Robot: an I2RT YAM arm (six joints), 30 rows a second.
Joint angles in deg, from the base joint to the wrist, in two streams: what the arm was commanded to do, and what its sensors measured. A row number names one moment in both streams.
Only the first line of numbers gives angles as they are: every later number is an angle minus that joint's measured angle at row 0.
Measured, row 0: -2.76 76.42 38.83 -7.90 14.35 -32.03
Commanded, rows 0 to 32: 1.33 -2.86 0.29 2.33 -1.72 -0.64; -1.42 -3.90 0.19 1.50 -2.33 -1.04; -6.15 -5.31 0.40 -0.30 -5.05 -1.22; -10.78 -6.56 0.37 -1.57 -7.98 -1.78; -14.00 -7.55 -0.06 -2.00 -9.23 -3.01; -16.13 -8.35 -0.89 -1.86 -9.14 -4.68; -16.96 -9.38 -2.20 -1.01 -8.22 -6.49; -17.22 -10.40 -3.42 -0.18 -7.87 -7.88; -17.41 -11.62 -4.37 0.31 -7.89 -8.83; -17.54 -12.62 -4.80 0.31 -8.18 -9.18; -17.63 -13.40 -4.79 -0.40 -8.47 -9.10; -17.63 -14.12 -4.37 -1.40 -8.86 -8.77; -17.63 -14.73 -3.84 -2.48 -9.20 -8.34; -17.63 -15.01 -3.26 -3.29 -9.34 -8.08; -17.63 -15.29 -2.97 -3.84 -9.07 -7.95; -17.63 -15.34 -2.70 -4.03 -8.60 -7.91; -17.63 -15.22 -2.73 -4.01 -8.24 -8.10; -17.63 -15.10 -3.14 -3.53 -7.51 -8.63; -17.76 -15.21 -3.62 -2.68 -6.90 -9.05; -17.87 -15.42 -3.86 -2.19 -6.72 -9.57; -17.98 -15.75 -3.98 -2.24 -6.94 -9.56; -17.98 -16.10 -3.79 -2.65 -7.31 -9.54; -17.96 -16.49 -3.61 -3.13 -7.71 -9.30; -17.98 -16.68 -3.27 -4.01 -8.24 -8.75; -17.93 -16.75 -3.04 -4.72 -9.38 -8.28; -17.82 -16.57 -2.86 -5.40 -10.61 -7.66; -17.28 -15.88 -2.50 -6.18 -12.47 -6.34; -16.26 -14.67 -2.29 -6.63 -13.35 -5.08; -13.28 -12.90 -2.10 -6.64 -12.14 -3.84; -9.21 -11.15 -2.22 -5.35 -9.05 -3.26; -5.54 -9.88 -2.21 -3.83 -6.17 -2.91; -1.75 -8.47 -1.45 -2.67 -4.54 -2.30; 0.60 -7.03 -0.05 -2.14 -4.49 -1.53
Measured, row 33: -6.87 -9.59 -3.67 -5.03 -3.94 -5.07
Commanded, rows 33 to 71: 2.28 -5.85 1.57 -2.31 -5.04 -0.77; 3.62 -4.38 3.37 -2.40 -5.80 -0.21; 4.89 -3.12 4.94 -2.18 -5.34 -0.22; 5.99 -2.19 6.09 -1.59 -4.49 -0.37; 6.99 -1.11 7.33 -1.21 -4.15 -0.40; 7.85 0.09 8.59 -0.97 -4.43 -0.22; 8.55 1.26 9.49 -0.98 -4.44 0.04; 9.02 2.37 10.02 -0.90 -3.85 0.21; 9.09 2.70 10.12 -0.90 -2.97 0.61; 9.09 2.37 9.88 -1.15 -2.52 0.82; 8.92 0.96 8.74 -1.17 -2.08 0.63; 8.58 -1.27 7.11 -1.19 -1.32 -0.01; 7.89 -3.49 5.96 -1.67 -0.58 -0.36; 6.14 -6.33 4.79 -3.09 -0.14 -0.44; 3.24 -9.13 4.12 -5.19 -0.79 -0.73; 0.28 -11.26 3.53 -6.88 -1.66 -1.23; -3.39 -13.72 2.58 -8.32 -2.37 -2.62; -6.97 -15.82 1.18 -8.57 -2.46 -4.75; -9.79 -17.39 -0.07 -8.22 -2.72 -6.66; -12.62 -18.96 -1.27 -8.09 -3.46 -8.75; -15.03 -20.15 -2.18 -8.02 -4.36 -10.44; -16.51 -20.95 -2.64 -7.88 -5.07 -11.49; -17.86 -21.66 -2.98 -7.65 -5.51 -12.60; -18.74 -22.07 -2.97 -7.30 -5.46 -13.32; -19.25 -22.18 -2.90 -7.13 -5.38 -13.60; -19.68 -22.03 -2.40 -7.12 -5.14 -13.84; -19.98 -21.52 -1.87 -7.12 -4.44 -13.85; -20.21 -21.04 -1.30 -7.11 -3.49 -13.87; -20.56 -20.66 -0.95 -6.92 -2.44 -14.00; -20.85 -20.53 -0.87 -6.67 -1.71 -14.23; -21.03 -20.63 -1.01 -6.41 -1.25 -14.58; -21.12 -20.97 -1.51 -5.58 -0.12 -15.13; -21.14 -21.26 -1.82 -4.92 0.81 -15.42; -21.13 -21.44 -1.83 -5.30 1.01 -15.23; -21.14 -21.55 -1.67 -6.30 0.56 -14.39; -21.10 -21.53 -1.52 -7.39 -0.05 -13.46; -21.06 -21.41 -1.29 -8.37 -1.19 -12.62; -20.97 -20.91 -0.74 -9.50 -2.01 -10.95; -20.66 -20.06 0.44 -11.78 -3.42 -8.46
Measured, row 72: -20.79 -20.26 -2.80 -9.95 -1.88 -13.14
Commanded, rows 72 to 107: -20.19 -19.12 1.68 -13.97 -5.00 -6.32; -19.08 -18.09 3.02 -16.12 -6.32 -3.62; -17.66 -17.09 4.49 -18.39 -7.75 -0.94; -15.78 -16.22 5.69 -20.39 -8.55 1.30; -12.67 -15.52 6.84 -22.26 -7.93 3.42; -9.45 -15.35 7.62 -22.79 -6.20 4.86; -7.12 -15.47 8.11 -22.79 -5.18 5.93; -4.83 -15.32 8.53 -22.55 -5.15 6.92; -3.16 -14.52 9.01 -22.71 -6.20 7.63; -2.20 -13.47 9.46 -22.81 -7.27 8.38; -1.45 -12.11 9.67 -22.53 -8.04 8.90; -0.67 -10.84 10.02 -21.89 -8.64 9.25; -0.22 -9.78 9.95 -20.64 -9.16 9.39; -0.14 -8.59 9.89 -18.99 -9.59 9.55; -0.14 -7.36 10.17 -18.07 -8.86 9.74; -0.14 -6.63 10.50 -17.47 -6.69 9.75; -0.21 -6.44 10.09 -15.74 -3.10 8.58; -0.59 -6.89 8.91 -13.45 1.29 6.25; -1.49 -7.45 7.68 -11.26 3.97 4.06; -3.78 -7.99 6.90 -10.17 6.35 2.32; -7.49 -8.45 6.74 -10.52 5.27 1.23; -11.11 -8.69 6.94 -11.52 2.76 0.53; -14.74 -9.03 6.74 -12.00 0.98 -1.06; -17.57 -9.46 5.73 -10.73 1.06 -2.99; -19.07 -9.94 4.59 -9.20 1.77 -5.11; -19.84 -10.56 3.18 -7.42 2.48 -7.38; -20.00 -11.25 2.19 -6.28 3.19 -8.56; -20.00 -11.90 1.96 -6.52 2.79 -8.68; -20.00 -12.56 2.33 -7.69 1.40 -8.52; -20.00 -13.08 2.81 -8.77 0.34 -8.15; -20.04 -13.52 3.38 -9.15 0.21 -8.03; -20.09 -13.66 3.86 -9.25 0.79 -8.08; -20.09 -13.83 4.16 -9.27 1.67 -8.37; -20.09 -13.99 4.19 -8.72 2.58 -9.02; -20.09 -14.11 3.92 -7.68 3.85 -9.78; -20.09 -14.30 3.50 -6.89 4.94 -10.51
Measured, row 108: -20.07 -12.59 2.45 -10.34 2.01 -8.74
